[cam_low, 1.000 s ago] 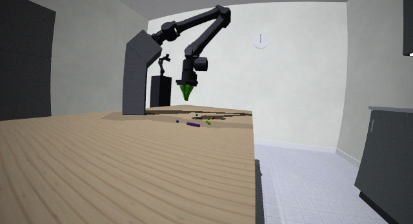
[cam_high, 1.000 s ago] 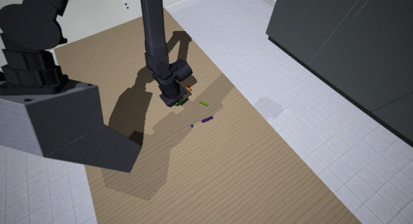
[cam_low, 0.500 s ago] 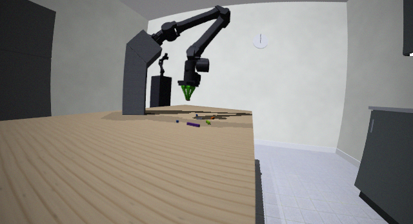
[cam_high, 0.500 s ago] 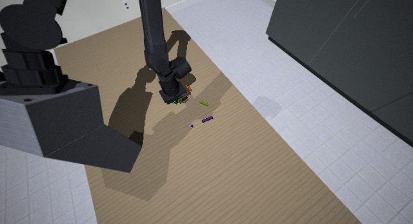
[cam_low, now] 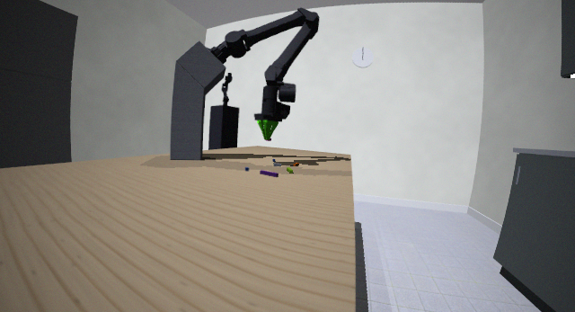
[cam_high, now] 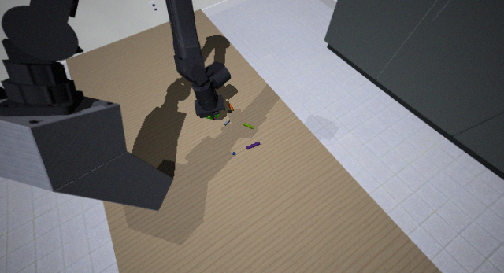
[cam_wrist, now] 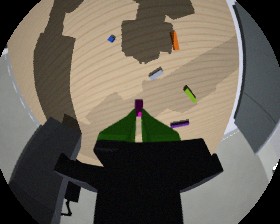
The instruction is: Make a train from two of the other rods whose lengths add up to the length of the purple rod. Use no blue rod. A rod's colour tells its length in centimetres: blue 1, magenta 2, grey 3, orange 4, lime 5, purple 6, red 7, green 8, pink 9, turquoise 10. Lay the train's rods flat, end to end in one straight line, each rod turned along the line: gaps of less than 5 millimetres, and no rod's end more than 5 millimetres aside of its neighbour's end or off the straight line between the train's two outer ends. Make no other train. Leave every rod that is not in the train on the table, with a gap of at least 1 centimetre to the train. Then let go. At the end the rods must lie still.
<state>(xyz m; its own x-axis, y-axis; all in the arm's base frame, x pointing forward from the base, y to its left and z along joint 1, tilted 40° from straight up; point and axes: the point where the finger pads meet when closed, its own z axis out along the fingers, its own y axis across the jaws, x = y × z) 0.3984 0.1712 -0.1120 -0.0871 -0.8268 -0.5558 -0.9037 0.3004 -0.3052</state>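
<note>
The grey rod lies 10 cm below my hand, 4 cm ahead of it and 3 cm to the left of it. The rest, counted from my hand: orange rod: 10 cm to the left, 10 cm below, 8 cm ahead; magenta rod: 1 cm to the left, 1 cm below; lime rod: 13 cm ahead, 10 cm below, 3 cm to the right.
</note>
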